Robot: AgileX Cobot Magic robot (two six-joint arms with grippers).
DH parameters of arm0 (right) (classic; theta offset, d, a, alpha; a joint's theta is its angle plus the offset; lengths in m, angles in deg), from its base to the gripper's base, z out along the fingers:
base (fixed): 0 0 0 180
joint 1: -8.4 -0.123 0 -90
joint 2: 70.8 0 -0.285 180
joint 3: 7.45 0 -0.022 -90
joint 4: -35.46 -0.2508 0 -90
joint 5: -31.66 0 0.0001 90
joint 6: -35.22 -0.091 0 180
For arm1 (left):
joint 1: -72.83 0.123 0 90
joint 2: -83.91 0 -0.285 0
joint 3: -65 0 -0.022 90
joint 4: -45.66 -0.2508 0 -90
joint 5: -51.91 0 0.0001 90
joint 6: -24.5 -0.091 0 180
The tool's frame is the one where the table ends.
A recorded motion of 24 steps. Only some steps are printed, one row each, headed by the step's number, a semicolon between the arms.
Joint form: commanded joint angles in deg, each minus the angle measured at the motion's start. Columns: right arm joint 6, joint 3, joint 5, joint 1, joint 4, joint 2; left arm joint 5, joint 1, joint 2, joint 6, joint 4, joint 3.
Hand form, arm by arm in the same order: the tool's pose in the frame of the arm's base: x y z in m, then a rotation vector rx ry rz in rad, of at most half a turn. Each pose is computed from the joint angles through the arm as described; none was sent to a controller.
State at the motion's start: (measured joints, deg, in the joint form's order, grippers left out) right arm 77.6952 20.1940 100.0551 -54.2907 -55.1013 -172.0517; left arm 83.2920 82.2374 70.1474 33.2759 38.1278 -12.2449
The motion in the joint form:
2: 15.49 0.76 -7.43 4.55 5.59 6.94; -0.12 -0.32 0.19 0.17 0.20 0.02
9: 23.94 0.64 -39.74 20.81 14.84 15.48; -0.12 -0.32 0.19 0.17 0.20 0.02
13: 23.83 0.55 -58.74 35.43 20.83 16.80; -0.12 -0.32 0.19 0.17 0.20 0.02
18: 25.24 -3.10 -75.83 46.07 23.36 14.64; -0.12 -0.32 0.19 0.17 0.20 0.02
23: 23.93 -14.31 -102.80 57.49 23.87 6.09; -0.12 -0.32 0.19 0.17 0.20 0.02
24: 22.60 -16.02 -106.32 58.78 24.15 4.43; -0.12 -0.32 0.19 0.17 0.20 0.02
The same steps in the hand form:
2: 0.2179 0.2005 0.2721 0.0825 1.7683 -0.0474; 0.0528 0.0024 0.2541 -0.0469 1.0432 0.0671
9: 0.2473 0.1651 0.3023 -0.2157 1.8132 0.1581; 0.0528 0.0024 0.2541 -0.0469 1.0432 0.0671
13: 0.2707 0.1235 0.3007 -0.2931 1.8856 0.2092; 0.0528 0.0024 0.2541 -0.0469 1.0432 0.0671
18: 0.2915 0.0984 0.3007 -0.3774 1.9637 0.2981; 0.0528 0.0024 0.2541 -0.0469 1.0432 0.0671
23: 0.3295 0.0775 0.3050 -0.4810 2.0652 0.5986; 0.0528 0.0024 0.2541 -0.0469 1.0432 0.0671
24: 0.3354 0.0744 0.3035 -0.4803 2.0882 0.6515; 0.0528 0.0024 0.2541 -0.0469 1.0432 0.0671

